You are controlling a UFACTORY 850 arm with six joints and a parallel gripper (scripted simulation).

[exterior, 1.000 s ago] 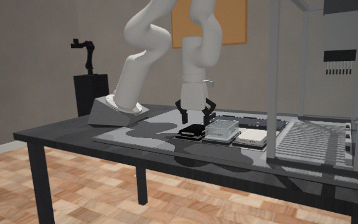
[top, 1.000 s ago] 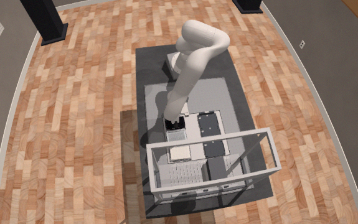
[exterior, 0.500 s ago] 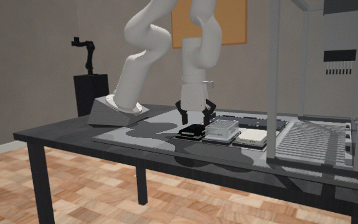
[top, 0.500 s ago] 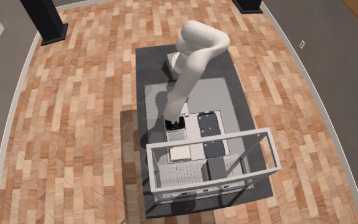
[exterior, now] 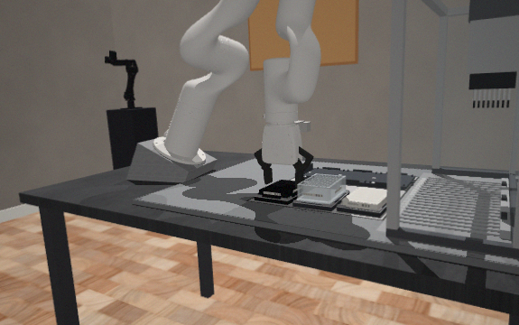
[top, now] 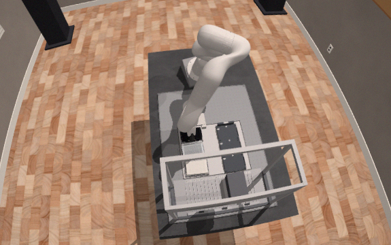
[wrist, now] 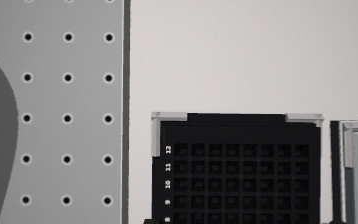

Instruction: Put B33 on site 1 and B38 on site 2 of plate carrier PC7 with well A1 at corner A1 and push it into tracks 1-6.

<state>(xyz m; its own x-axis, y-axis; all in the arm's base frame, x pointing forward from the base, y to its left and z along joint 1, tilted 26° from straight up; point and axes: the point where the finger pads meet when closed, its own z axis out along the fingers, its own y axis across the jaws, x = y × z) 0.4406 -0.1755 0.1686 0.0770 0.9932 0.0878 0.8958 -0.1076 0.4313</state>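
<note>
The black 96-well plate B38 lies 20 mm below my hand. Round my hand: nest S1 (30 mm below); dark carrier PC7 (230 mm to the left, 130 mm ahead, 20 mm below); nest S3 (220 mm ahead, 30 mm below, 10 mm to the right).
</note>
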